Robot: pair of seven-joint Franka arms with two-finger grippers.
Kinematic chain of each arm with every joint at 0, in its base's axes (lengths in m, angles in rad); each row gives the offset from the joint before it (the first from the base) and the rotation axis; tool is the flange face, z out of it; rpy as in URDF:
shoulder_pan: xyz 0 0 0.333 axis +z
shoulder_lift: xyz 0 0 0 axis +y
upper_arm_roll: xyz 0 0 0.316 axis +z
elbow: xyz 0.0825 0 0 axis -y
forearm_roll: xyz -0.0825 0 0.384 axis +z
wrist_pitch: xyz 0 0 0 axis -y
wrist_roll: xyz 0.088 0 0 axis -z
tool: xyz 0 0 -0.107 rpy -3.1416 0 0
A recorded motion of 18 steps. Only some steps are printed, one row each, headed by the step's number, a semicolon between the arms.
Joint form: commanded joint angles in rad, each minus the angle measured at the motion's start. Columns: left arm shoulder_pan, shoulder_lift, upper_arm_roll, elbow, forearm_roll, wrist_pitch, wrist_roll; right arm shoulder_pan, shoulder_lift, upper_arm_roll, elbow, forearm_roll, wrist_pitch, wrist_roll.
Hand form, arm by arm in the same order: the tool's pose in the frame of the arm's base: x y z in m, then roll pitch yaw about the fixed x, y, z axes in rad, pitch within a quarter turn. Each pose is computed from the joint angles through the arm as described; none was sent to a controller.
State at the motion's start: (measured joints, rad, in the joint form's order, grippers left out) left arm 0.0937 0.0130 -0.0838 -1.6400 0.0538 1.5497 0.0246; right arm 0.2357 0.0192 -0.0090 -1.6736 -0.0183 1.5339 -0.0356
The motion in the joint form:
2: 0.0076 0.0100 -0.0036 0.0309 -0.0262 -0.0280 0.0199; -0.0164 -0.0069 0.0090 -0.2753 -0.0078 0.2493 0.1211
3: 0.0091 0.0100 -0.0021 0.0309 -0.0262 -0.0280 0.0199; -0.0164 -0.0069 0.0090 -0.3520 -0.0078 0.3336 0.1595
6: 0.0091 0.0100 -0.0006 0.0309 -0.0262 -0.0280 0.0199; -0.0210 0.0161 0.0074 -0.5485 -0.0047 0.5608 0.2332
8: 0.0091 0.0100 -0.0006 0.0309 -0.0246 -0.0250 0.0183; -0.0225 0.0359 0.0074 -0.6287 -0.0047 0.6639 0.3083
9: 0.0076 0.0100 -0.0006 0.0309 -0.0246 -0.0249 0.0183; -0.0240 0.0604 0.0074 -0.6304 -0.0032 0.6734 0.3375
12: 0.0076 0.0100 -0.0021 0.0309 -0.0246 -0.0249 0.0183; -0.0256 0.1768 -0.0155 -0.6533 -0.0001 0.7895 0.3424
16: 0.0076 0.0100 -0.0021 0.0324 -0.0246 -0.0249 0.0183; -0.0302 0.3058 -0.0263 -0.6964 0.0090 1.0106 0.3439
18: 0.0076 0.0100 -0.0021 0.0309 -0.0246 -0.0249 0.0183; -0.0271 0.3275 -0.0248 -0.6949 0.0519 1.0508 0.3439
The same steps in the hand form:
2: 0.5536 0.0113 0.5899 -3.1209 0.1113 -0.0297; 0.5281 0.1154 0.4573 3.1018 0.1753 0.1381
3: 0.5536 0.0129 0.5899 -3.1208 0.1113 -0.0267; 0.5226 0.1144 0.4284 3.0969 0.1662 0.1014
6: 0.5536 0.0138 0.5899 -3.1208 0.1113 -0.0252; 0.5010 0.1073 0.3464 3.0916 0.1561 0.0247
8: 0.5539 0.0139 0.5901 -3.1189 0.1084 -0.0236; 0.4883 0.1041 0.3108 3.0823 0.1493 -0.0506
9: 0.5540 0.0131 0.5901 -3.1189 0.1083 -0.0251; 0.4883 0.1034 0.2985 3.0742 0.1638 -0.0830
12: 0.5540 0.0123 0.5901 -3.1189 0.1083 -0.0266; 0.4890 0.0913 0.2396 3.0656 0.1854 -0.1144
16: 0.5541 0.0123 0.5908 -3.1188 0.1068 -0.0266; 0.4834 0.0823 0.1765 3.0809 0.1386 -0.1332
18: 0.5540 0.0123 0.5901 -3.1189 0.1083 -0.0266; 0.4850 0.0841 0.1692 3.1042 0.1247 -0.1643

